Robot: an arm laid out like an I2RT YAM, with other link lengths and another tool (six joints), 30 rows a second.
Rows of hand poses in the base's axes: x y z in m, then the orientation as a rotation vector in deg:
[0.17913 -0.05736 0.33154 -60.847 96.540 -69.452]
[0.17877 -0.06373 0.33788 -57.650 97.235 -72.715]
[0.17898 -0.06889 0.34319 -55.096 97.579 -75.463]
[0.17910 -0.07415 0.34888 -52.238 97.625 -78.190]
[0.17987 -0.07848 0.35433 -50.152 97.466 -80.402]
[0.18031 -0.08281 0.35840 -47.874 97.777 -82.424]
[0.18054 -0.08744 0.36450 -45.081 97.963 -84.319]
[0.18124 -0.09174 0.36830 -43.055 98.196 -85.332]
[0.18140 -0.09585 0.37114 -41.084 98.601 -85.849]
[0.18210 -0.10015 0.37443 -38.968 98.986 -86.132]
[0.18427 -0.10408 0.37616 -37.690 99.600 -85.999]
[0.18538 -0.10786 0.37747 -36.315 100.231 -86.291]
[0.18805 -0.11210 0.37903 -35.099 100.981 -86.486]
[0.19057 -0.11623 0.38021 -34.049 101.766 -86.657]
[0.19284 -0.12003 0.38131 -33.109 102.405 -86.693]
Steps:
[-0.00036 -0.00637 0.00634 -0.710 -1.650 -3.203]
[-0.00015 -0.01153 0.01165 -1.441 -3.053 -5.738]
[-0.00003 -0.01679 0.01734 -2.101 -4.774 -8.239]
[0.00074 -0.02112 0.02279 -2.790 -6.126 -10.090]
[0.00118 -0.02545 0.02686 -3.214 -7.223 -12.205]
[0.00141 -0.03008 0.03296 -3.377 -8.653 -14.421]
[0.00211 -0.03438 0.03676 -3.238 -9.599 -15.917]
[0.00227 -0.03849 0.03960 -2.753 -10.382 -17.247]
[0.00297 -0.04279 0.04289 -2.054 -11.247 -18.526]
[0.00514 -0.04672 0.04462 -1.363 -11.495 -19.361]
[0.00625 -0.05050 0.04593 -0.942 -11.765 -20.465]
[0.00892 -0.05474 0.04749 -0.502 -11.860 -21.519]
[0.01144 -0.05887 0.04867 -0.111 -11.836 -22.507]
[0.01371 -0.06267 0.04977 0.311 -11.857 -23.302]

